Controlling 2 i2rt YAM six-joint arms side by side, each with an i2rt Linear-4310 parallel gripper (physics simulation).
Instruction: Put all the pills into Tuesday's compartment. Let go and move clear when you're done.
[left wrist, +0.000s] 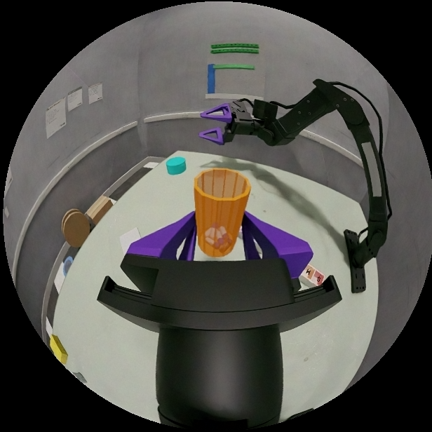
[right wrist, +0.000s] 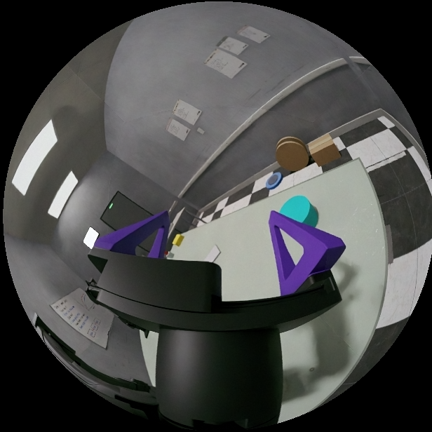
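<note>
My left gripper is shut on an orange see-through pill bottle, whose open mouth faces up and away from the gripper. Several pale and pinkish pills lie at the bottom inside it. The pill organizer is mostly hidden behind the left gripper and the bottle; its end with the M and S lids shows at the right. Tuesday's compartment cannot be made out. My right gripper is open and empty, raised over the far part of the table.
A teal round cap lies at the table's far side. A white flat card lies left of the bottle in the left wrist view. A yellow block is at the table's left edge. The right arm stands at the right.
</note>
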